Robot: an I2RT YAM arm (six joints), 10 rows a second.
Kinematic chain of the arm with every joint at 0, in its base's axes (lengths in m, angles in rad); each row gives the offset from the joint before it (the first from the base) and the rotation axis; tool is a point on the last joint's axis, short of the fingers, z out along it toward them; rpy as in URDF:
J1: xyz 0 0 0.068 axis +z
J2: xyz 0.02 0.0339 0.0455 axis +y
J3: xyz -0.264 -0.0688 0 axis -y
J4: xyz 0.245 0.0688 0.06 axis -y
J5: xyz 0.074 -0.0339 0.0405 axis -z
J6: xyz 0.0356 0 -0.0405 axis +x
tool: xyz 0 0 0 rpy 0 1.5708 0
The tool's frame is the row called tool.
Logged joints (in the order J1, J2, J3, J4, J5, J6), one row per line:
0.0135 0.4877 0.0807 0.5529 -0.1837 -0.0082
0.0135 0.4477 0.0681 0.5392 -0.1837 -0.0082
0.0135 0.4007 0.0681 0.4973 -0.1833 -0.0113
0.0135 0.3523 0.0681 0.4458 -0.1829 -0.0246
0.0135 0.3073 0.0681 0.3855 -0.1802 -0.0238
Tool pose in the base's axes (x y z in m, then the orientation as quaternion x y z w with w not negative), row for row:
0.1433 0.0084 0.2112 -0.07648 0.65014 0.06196 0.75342
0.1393 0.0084 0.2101 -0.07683 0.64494 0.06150 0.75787
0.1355 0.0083 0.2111 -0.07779 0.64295 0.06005 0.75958
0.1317 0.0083 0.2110 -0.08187 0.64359 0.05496 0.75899
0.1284 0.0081 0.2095 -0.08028 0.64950 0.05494 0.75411
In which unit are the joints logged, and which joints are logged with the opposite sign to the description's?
The joints are logged in radians. Opposite sign: none.
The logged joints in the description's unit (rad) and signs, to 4 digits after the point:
0.0135 0.4877 0.0807 0.5529 -0.1837 -0.0082
0.0135 0.4477 0.0681 0.5392 -0.1837 -0.0082
0.0135 0.4007 0.0681 0.4973 -0.1833 -0.0113
0.0135 0.3523 0.0681 0.4458 -0.1829 -0.0246
0.0135 0.3073 0.0681 0.3855 -0.1802 -0.0238

